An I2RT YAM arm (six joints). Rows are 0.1 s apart.
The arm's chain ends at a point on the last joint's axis. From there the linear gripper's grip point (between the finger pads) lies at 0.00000 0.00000 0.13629 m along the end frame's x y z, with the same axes.
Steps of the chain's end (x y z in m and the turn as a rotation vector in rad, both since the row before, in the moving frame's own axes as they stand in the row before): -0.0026 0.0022 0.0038 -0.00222 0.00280 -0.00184; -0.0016 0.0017 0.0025 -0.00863 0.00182 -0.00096; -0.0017 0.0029 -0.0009 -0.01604 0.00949 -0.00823; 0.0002 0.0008 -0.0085 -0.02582 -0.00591 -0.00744; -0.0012 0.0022 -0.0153 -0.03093 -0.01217 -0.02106; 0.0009 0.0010 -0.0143 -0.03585 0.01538 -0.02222; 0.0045 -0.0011 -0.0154 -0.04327 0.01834 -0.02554; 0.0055 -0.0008 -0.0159 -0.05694 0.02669 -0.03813; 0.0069 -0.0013 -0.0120 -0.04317 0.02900 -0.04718
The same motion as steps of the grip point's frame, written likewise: -0.0022 0.0025 0.0038 -0.00222 0.00280 -0.00184; -0.0014 0.0029 0.0025 -0.00863 0.00182 -0.00096; -0.0004 0.0051 -0.0009 -0.01604 0.00949 -0.00823; -0.0006 0.0043 -0.0085 -0.02582 -0.00591 -0.00744; -0.0028 0.0064 -0.0154 -0.03093 -0.01217 -0.02106; 0.0030 0.0059 -0.0144 -0.03585 0.01538 -0.02222; 0.0071 0.0048 -0.0156 -0.04327 0.01834 -0.02554; 0.0093 0.0069 -0.0162 -0.05694 0.02669 -0.03813; 0.0110 0.0045 -0.0122 -0.04317 0.02900 -0.04718
